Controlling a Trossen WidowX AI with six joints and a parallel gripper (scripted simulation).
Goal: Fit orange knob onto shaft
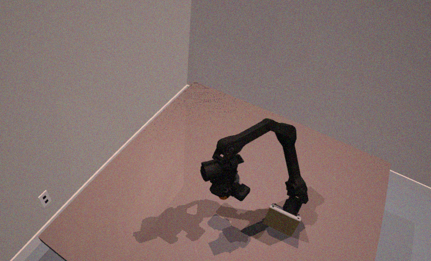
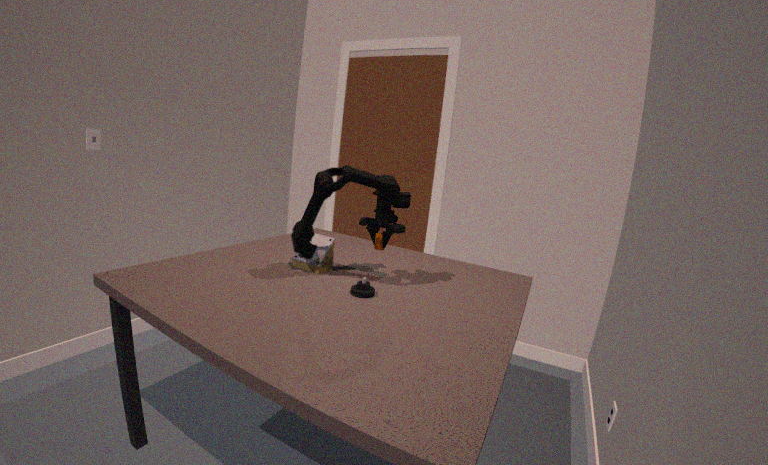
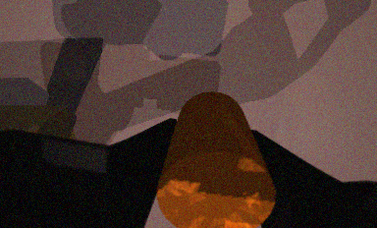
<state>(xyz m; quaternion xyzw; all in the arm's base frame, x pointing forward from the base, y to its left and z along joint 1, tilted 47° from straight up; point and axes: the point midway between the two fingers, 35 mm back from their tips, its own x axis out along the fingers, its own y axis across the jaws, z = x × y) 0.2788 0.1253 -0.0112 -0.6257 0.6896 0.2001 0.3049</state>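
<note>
The round pedestal is 18 cm to the right of my gripper tip, 10 cm below it and 4 cm ahead of it. From my gripper tip the other things lie so: orange knob 3 cm above.
</note>
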